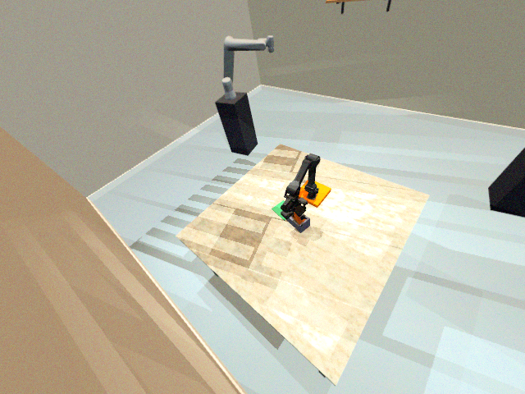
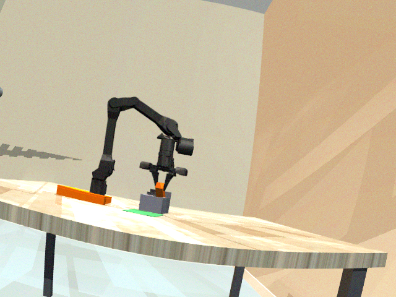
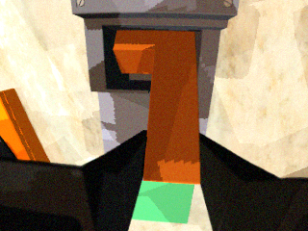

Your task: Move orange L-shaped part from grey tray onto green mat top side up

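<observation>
The green mat lies 130 mm to the right of my gripper tip, 110 mm below it and 70 mm behind it. The rest, counted from my gripper tip: orange L-shaped part 40 mm to the left, 30 mm below.
</observation>
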